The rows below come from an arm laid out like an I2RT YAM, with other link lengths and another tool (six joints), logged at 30 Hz.
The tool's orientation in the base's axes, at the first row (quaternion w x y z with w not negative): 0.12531 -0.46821 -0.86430 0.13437
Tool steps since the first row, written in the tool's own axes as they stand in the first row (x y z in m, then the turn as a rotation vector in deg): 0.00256 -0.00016 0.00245 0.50 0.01 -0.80; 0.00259 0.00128 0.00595 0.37 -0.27 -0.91; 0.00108 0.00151 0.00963 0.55 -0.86 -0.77; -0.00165 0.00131 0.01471 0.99 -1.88 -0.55; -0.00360 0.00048 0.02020 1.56 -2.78 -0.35; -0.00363 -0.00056 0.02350 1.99 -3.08 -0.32; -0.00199 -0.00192 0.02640 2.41 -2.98 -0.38; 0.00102 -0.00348 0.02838 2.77 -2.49 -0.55; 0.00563 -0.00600 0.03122 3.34 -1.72 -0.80; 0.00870 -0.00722 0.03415 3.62 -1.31 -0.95
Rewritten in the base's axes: -0.00232 0.00179 -0.00200 0.02 0.52 0.79; -0.00242 0.00217 -0.00576 -0.09 0.27 0.98; -0.00270 0.00060 -0.00941 -0.69 0.10 1.07; -0.00315 -0.00239 -0.01432 -1.79 -0.09 1.26; -0.00464 -0.00510 -0.01933 -2.86 -0.11 1.44; -0.00656 -0.00606 -0.02205 -3.33 0.10 1.56; -0.00947 -0.00572 -0.02413 -3.46 0.51 1.61; -0.01296 -0.00423 -0.02515 -3.21 1.09 1.63; -0.01833 -0.00199 -0.02650 -2.83 2.00 1.65; -0.02191 -0.00038 -0.02853 -2.61 2.47 1.67
